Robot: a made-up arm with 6 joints.
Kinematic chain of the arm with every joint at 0, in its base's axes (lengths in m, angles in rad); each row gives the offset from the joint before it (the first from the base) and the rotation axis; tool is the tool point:
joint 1: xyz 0 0 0.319 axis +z
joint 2: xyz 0 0 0 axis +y
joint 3: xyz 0 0 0.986 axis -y
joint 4: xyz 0 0 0 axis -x
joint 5: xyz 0.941 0 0 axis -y
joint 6: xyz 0 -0.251 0 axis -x
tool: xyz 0 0 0
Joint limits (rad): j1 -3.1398..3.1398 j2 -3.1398..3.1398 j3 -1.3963..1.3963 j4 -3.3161..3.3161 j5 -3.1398..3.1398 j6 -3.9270..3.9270
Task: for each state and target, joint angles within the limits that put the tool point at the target. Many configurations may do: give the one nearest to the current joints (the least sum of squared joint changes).
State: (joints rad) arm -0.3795 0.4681 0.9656 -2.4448 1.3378 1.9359
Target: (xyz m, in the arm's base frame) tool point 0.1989 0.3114 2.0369
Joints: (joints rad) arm 0.3526 -0.2692 0.7949 -2.6697 1.3378 1.9359
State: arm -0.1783 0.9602 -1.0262 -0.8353 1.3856 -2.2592
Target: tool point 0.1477 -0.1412 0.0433
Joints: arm -0.1201 1.2611 -1.0128 -1.0610 1.3856 -2.2592
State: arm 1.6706 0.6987 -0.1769 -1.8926 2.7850 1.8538
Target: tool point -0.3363 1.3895 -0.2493
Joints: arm 1.7427 1.2890 0.4782 -1.9529 2.7850 1.8538
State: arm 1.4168 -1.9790 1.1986 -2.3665 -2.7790 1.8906
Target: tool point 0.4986 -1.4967 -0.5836
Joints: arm 1.9964 -2.4635 1.0183 -2.2818 -2.7790 1.8906
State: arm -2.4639 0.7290 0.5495 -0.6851 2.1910 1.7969
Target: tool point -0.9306 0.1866 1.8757
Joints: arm -3.1068 0.1813 0.9778 -0.5115 2.1910 1.7969
